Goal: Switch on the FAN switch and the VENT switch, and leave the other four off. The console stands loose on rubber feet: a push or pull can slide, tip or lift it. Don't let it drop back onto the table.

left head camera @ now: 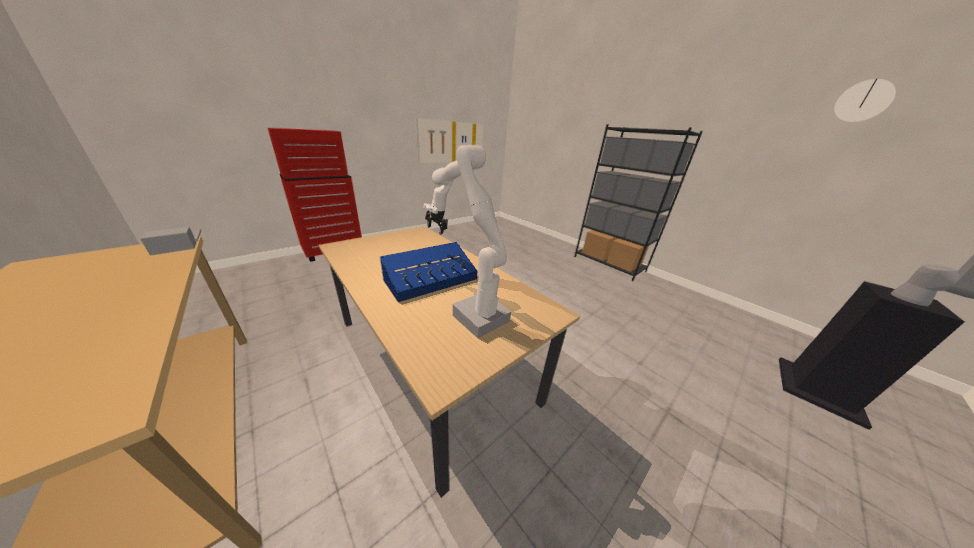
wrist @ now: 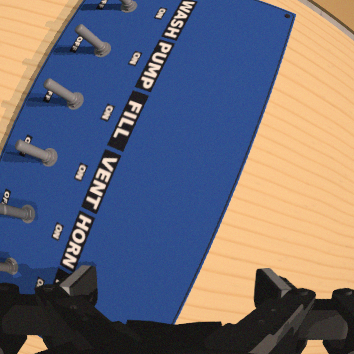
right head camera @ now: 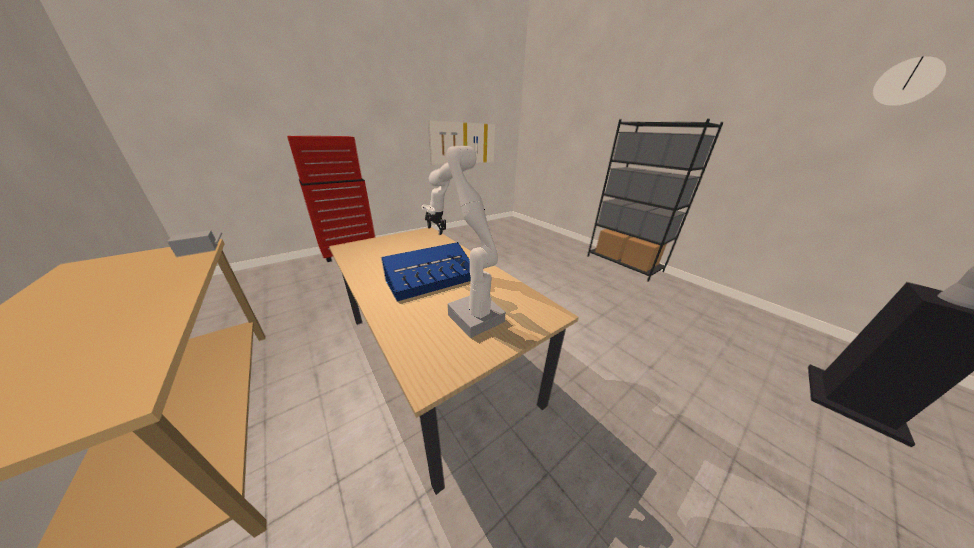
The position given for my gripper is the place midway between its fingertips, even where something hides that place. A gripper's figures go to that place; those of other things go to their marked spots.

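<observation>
My gripper [wrist: 175,286] sits 16 cm from the lens; a blue console [wrist: 142,165], 30 cm from the lens.
</observation>
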